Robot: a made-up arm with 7 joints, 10 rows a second.
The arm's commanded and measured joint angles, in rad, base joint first. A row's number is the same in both.
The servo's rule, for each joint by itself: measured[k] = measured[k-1] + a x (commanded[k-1-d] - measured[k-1]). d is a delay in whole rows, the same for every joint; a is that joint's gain. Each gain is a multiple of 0.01, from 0.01 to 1. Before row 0 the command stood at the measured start. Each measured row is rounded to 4 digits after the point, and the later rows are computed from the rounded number. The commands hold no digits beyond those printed.
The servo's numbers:
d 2
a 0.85 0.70 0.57 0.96 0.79 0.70 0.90
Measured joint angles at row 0:
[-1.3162, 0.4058, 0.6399, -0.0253, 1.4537, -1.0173, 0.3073]
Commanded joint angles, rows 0 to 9:
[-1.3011, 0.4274, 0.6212, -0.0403, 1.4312, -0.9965, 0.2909]
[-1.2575, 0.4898, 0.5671, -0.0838, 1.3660, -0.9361, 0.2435]
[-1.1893, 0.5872, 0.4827, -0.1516, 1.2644, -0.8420, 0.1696]
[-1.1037, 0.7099, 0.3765, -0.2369, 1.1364, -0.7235, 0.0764]
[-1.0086, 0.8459, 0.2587, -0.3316, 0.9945, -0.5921, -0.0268]
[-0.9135, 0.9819, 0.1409, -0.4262, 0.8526, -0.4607, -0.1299]
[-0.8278, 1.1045, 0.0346, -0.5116, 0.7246, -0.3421, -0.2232]
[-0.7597, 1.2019, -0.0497, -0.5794, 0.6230, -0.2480, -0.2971]
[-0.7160, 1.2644, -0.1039, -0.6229, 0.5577, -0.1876, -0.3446]
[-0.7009, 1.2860, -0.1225, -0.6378, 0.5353, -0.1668, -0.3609]
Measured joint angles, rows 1 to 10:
[-1.3162, 0.4058, 0.6399, -0.0253, 1.4537, -1.0173, 0.3073]
[-1.3162, 0.4058, 0.6399, -0.0253, 1.4537, -1.0173, 0.3073]
[-1.3034, 0.4209, 0.6292, -0.0397, 1.4359, -1.0027, 0.2925]
[-1.2644, 0.4691, 0.5938, -0.0820, 1.3807, -0.9561, 0.2484]
[-1.2006, 0.5518, 0.5305, -0.1488, 1.2888, -0.8762, 0.1775]
[-1.1182, 0.6625, 0.4427, -0.2334, 1.1684, -0.7693, 0.0865]
[-1.0250, 0.7909, 0.3378, -0.3277, 1.0310, -0.6453, -0.0155]
[-0.9302, 0.9246, 0.2256, -0.4223, 0.8901, -0.5161, -0.1185]
[-0.8432, 1.0505, 0.1167, -0.5080, 0.7594, -0.3943, -0.2127]
[-0.7722, 1.1565, 0.0219, -0.5765, 0.6516, -0.2919, -0.2887]

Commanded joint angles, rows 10 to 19:
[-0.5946, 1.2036, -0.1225, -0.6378, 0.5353, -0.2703, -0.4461]
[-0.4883, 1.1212, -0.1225, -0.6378, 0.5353, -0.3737, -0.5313]
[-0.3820, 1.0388, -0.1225, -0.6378, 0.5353, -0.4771, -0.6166]
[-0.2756, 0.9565, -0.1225, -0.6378, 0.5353, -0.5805, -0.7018]
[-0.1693, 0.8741, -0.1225, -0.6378, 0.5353, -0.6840, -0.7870]
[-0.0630, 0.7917, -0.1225, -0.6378, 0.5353, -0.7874, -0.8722]
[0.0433, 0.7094, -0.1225, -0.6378, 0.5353, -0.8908, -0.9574]
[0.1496, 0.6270, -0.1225, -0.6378, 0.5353, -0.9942, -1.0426]
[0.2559, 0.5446, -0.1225, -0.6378, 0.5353, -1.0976, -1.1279]
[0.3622, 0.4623, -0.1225, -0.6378, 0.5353, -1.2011, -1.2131]
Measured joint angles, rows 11 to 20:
[-0.7244, 1.2320, -0.0498, -0.6210, 0.5774, -0.2189, -0.3390]
[-0.7044, 1.2698, -0.0912, -0.6371, 0.5441, -0.1824, -0.3587]
[-0.6111, 1.2235, -0.1090, -0.6378, 0.5371, -0.2439, -0.4374]
[-0.5067, 1.1519, -0.1167, -0.6378, 0.5357, -0.3348, -0.5219]
[-0.4007, 1.0727, -0.1200, -0.6378, 0.5354, -0.4344, -0.6071]
[-0.2944, 0.9914, -0.1214, -0.6378, 0.5353, -0.5367, -0.6923]
[-0.1881, 0.9093, -0.1220, -0.6378, 0.5353, -0.6398, -0.7775]
[-0.0818, 0.8270, -0.1223, -0.6378, 0.5353, -0.7431, -0.8627]
[0.0245, 0.7447, -0.1224, -0.6378, 0.5353, -0.8465, -0.9479]
[0.1308, 0.6623, -0.1225, -0.6378, 0.5353, -0.9499, -1.0331]

